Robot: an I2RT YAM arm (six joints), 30 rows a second.
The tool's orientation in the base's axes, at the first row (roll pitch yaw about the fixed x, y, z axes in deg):
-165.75, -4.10, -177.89
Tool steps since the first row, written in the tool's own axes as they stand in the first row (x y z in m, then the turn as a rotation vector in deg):
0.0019, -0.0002, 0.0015, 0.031, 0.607, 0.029
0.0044, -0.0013, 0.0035, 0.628, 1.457, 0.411
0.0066, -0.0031, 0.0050, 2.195, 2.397, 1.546
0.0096, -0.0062, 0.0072, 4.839, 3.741, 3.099
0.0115, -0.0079, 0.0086, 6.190, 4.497, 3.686
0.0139, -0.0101, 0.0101, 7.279, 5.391, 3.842
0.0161, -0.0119, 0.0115, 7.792, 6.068, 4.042
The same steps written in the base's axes. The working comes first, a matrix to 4 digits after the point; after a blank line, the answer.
The tool's axes in the first row as the columns of a matrix, in the base's axes (used below as rounded here):
-0.9968, -0.0533, -0.0602
-0.0367, 0.9679, -0.2485
0.0715, -0.2455, -0.9668

-0.0020, -0.0006, -0.0013, -0.065, 0.579, -0.175
-0.0045, -0.0023, -0.0028, -0.728, 1.285, -0.710
-0.0067, -0.0045, -0.0036, -2.409, 1.855, -1.926
-0.0097, -0.0081, -0.0048, -5.209, 2.673, -3.569
-0.0116, -0.0102, -0.0056, -6.632, 3.210, -4.225
-0.0139, -0.0128, -0.0063, -7.774, 3.996, -4.517
-0.0161, -0.0150, -0.0070, -8.334, 4.583, -4.840

